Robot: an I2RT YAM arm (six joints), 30 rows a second.
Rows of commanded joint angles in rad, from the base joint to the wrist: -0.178 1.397 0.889 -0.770 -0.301 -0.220; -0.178 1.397 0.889 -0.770 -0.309 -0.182; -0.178 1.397 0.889 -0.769 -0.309 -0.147; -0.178 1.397 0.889 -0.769 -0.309 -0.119; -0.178 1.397 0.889 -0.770 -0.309 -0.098; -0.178 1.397 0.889 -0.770 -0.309 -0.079; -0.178 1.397 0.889 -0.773 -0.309 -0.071; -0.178 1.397 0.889 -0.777 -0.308 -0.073; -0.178 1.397 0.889 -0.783 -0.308 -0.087; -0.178 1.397 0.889 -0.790 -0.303 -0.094
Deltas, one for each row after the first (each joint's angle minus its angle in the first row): 0.000 0.000 0.000 0.000 -0.008 0.038; 0.000 0.000 0.000 0.001 -0.008 0.073; 0.000 0.000 0.000 0.001 -0.008 0.101; 0.000 0.000 0.000 0.000 -0.008 0.122; 0.000 0.000 0.000 0.000 -0.008 0.141; 0.000 0.000 0.000 -0.003 -0.008 0.149; 0.000 0.000 0.000 -0.007 -0.007 0.147; 0.000 0.000 0.000 -0.013 -0.007 0.133; 0.000 0.000 0.000 -0.020 -0.002 0.126
